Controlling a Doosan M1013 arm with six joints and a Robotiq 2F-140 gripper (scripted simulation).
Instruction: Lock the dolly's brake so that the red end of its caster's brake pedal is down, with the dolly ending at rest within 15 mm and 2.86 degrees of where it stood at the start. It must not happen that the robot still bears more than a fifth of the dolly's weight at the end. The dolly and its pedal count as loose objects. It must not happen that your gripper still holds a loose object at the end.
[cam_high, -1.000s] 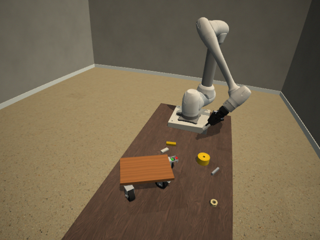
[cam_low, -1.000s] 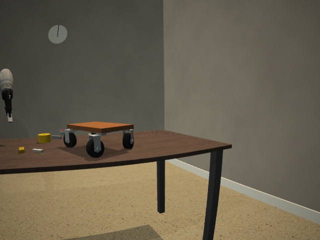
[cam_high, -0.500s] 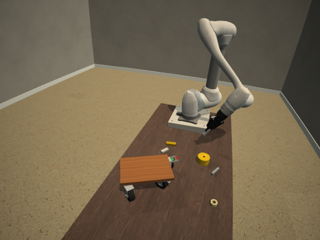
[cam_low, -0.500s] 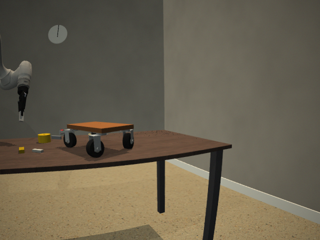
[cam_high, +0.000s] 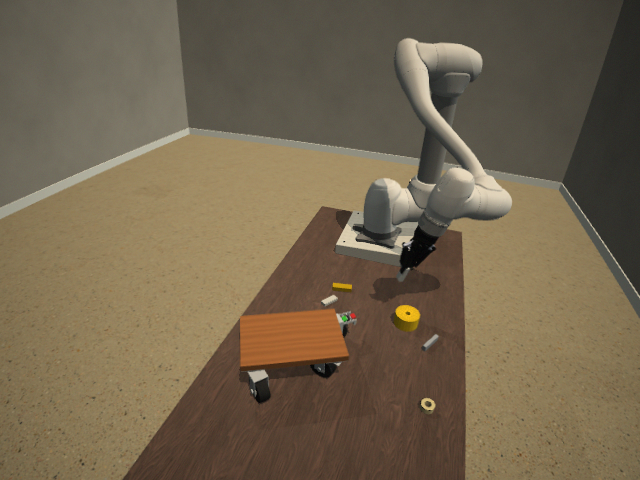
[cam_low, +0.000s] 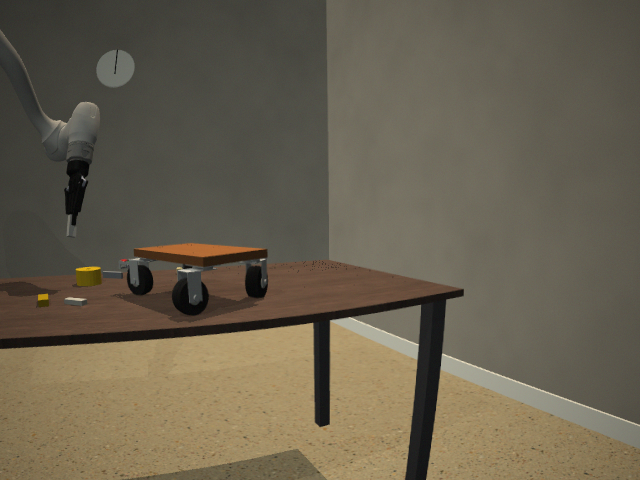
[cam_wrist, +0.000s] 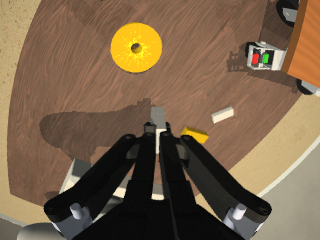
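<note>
Now: the brake pedal 190 mm ahead of my hand, 120 mm to the right of it and 100 mm below it. Round my hand: grey block (110 mm ahead, 150 mm to the left, 180 mm below); then yellow cylinder (40 mm ahead, 50 mm to the left, 160 mm below).
</note>
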